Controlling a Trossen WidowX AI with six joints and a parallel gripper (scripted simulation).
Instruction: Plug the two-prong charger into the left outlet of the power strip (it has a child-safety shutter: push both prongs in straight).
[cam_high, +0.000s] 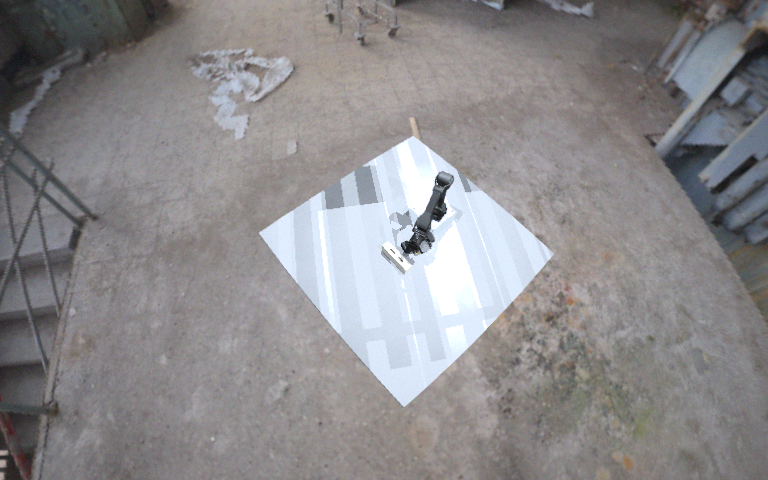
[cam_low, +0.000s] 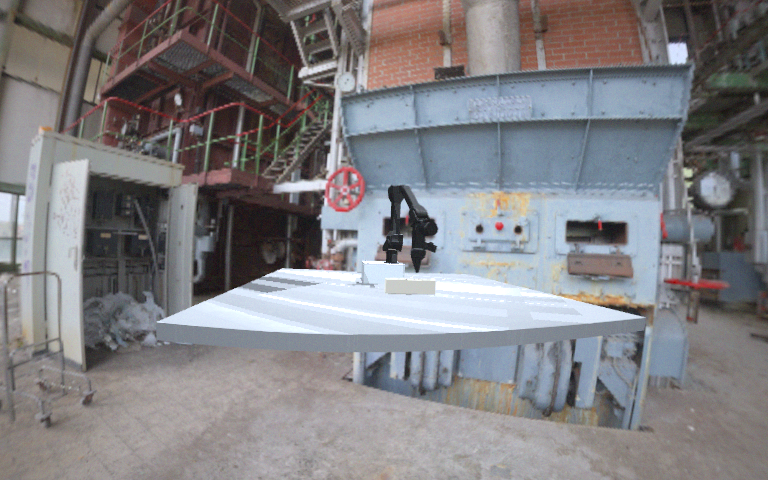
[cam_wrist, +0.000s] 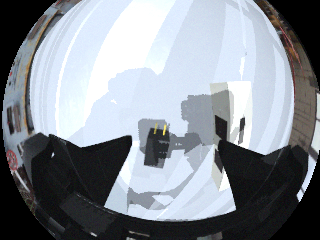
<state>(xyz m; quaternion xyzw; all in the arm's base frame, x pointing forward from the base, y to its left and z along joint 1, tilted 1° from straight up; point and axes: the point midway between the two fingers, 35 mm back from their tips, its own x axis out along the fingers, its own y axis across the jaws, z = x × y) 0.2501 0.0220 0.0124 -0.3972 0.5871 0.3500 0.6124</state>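
Right now the black two-prong charger is 30 mm behind my gripper tip, 10 mm to the right of it and 50 mm below it.
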